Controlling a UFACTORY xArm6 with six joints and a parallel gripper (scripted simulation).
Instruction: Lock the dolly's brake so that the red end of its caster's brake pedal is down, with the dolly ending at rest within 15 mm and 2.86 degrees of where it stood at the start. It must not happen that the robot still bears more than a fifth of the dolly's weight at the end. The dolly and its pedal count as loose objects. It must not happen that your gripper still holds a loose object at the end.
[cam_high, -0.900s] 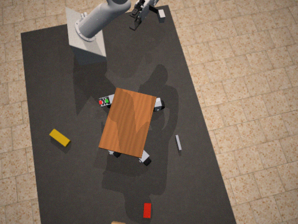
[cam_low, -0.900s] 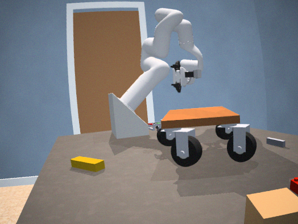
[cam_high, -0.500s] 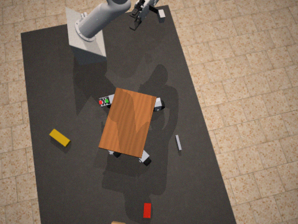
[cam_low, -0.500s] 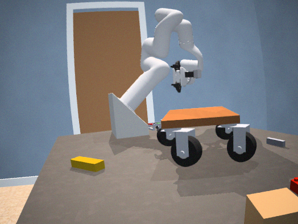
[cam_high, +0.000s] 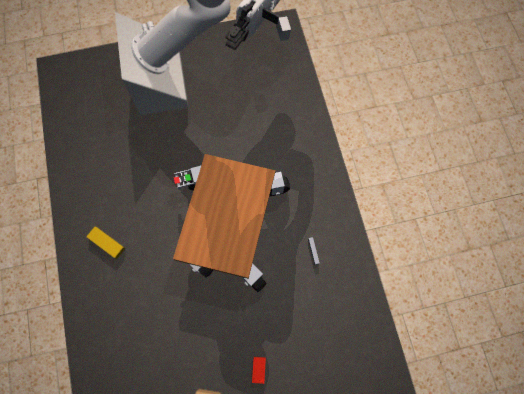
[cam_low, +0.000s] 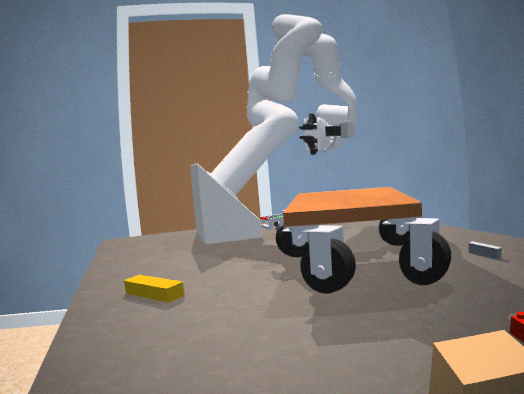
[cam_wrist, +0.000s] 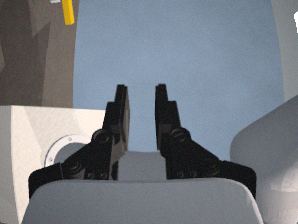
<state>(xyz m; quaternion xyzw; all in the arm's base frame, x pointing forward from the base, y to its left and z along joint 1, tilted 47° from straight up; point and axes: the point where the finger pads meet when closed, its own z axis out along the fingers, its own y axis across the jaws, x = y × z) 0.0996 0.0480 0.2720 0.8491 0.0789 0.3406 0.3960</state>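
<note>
My gripper is now 27 cm short of the pedal, 25 cm to the left of it and 19 cm above it. Round my hand: grey bar: 56 cm ahead, 26 cm below, 5 cm to the left; then red block: 82 cm ahead, 26 cm below, 20 cm to the right; then yellow block: 51 cm to the right, 35 cm ahead, 26 cm below.
</note>
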